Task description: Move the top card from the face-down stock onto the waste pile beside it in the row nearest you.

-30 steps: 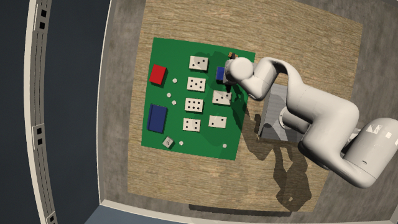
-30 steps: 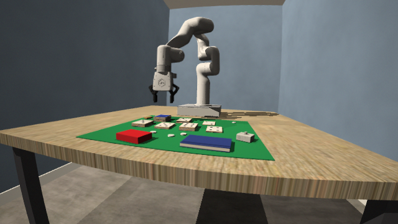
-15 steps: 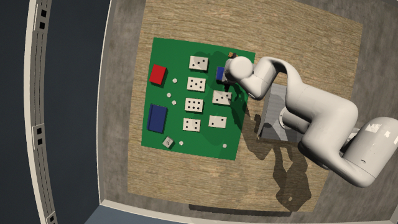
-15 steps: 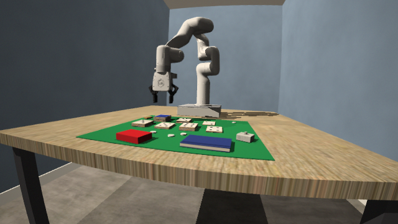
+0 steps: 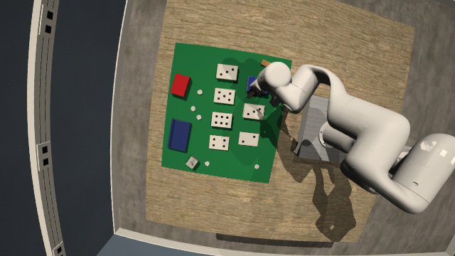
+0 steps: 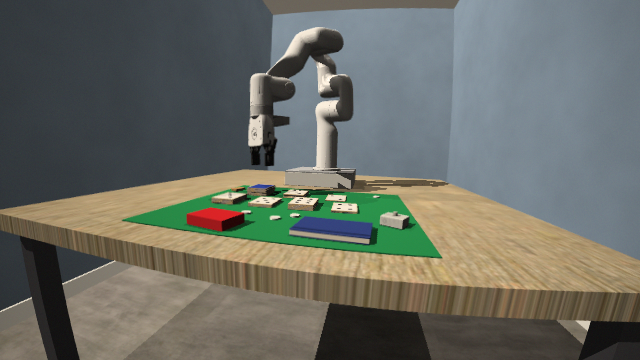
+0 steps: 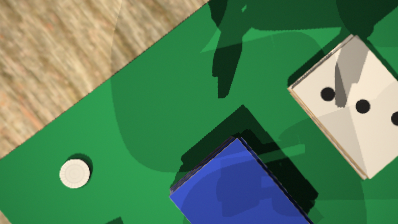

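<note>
Now: the brown piece 100 mm to the right of my hand, 100 mm below it and 20 mm behind it. The rest, counted from my hand: blue book: 320 mm ahead, 290 mm to the left, 100 mm below; then red box: 340 mm ahead, 90 mm below, 60 mm to the left; then green mat: 160 mm to the left, 130 mm ahead, 120 mm below.
</note>
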